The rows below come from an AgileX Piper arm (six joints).
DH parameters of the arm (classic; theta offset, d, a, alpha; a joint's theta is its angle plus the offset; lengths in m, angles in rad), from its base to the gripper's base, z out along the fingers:
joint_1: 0 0.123 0 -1.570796
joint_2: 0.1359 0 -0.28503 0
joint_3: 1.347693 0 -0.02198 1.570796
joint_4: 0 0.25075 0 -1.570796
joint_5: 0 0 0 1.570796
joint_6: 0 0.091 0 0
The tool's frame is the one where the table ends.
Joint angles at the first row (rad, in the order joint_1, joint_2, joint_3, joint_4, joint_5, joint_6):
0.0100 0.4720 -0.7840 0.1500 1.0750 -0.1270
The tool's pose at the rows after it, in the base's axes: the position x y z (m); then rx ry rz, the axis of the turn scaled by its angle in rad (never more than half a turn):
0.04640 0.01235 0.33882 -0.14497 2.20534 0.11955
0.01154 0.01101 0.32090 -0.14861 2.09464 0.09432
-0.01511 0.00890 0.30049 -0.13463 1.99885 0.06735
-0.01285 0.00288 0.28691 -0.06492 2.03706 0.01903
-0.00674 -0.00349 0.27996 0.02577 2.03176 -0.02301
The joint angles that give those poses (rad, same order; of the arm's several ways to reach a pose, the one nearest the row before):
0.0099 0.4020 -0.7420 0.1491 1.0750 -0.1271
0.0101 0.2020 -0.6620 0.1359 1.0830 -0.1269
0.0100 0.0200 -0.5940 0.1120 1.0980 -0.1120
0.0100 -0.0020 -0.5480 0.0370 1.1050 -0.0500
0.0110 -0.0040 -0.5100 -0.0430 1.0630 0.0340

